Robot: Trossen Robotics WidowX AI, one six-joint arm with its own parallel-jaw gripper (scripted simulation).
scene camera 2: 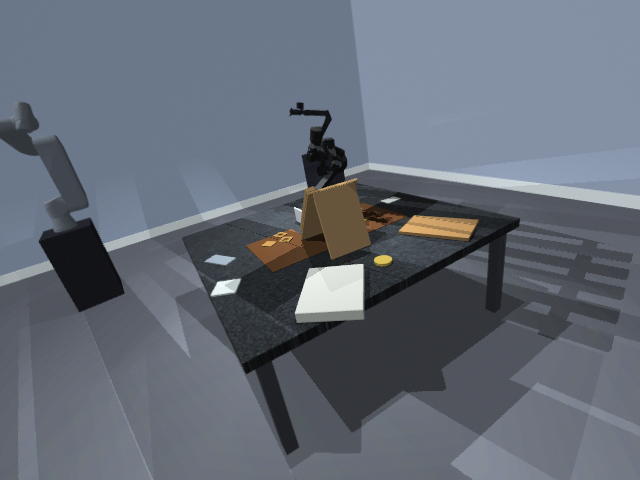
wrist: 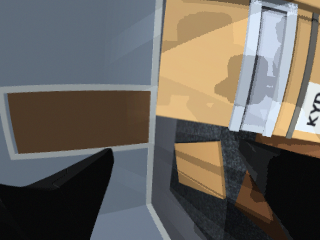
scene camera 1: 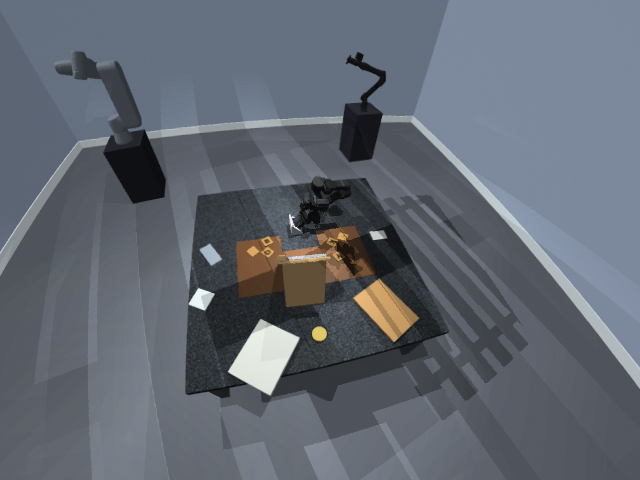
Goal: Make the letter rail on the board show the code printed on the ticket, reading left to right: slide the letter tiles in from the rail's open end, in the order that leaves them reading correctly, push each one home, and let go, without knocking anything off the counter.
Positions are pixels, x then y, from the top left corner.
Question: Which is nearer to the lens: the white box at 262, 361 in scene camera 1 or the flat tan slab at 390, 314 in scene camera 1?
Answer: The white box.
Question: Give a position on a flat tan slab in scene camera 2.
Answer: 461, 229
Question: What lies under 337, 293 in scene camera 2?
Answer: A white box.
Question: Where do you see a tan a-frame board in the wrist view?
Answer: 247, 72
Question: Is the gripper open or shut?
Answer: Open.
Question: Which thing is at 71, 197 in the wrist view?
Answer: The gripper.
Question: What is the gripper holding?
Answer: Nothing.
